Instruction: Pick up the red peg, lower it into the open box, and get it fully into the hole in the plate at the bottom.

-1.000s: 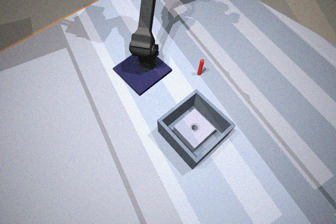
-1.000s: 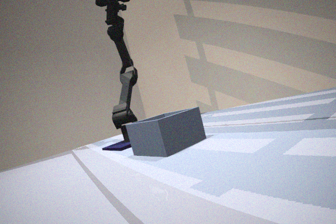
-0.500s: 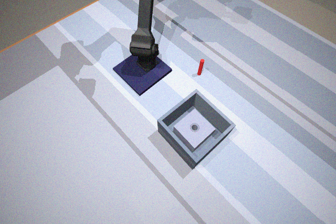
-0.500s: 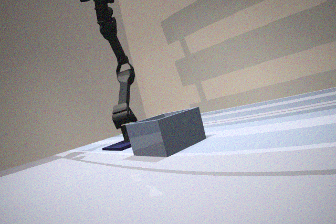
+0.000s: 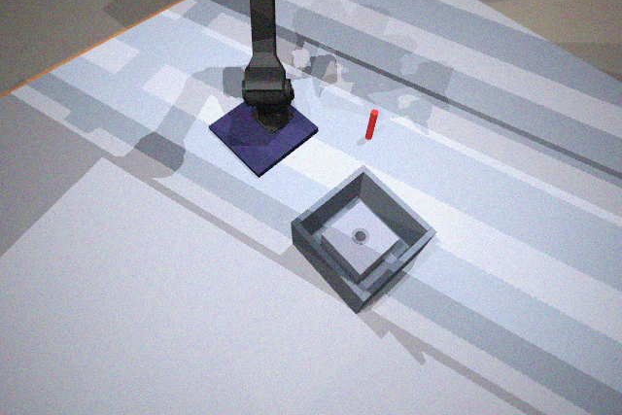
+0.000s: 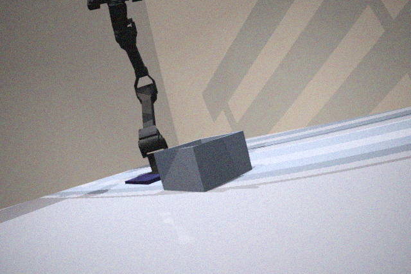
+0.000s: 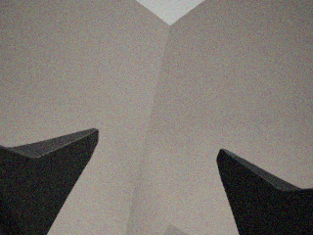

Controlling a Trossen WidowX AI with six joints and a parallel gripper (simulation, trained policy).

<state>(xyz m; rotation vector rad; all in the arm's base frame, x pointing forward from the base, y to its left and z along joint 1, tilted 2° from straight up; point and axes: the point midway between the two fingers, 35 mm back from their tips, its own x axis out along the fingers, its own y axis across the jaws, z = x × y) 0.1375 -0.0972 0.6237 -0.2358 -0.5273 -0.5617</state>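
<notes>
The red peg is 620 mm below my gripper tip, 240 mm to the left of it and 20 mm ahead of it. From my gripper tip the other things lie so: pale plate (610 mm below, 160 mm ahead, 40 mm to the left); then grey box (630 mm below, 160 mm ahead, 40 mm to the left).
</notes>
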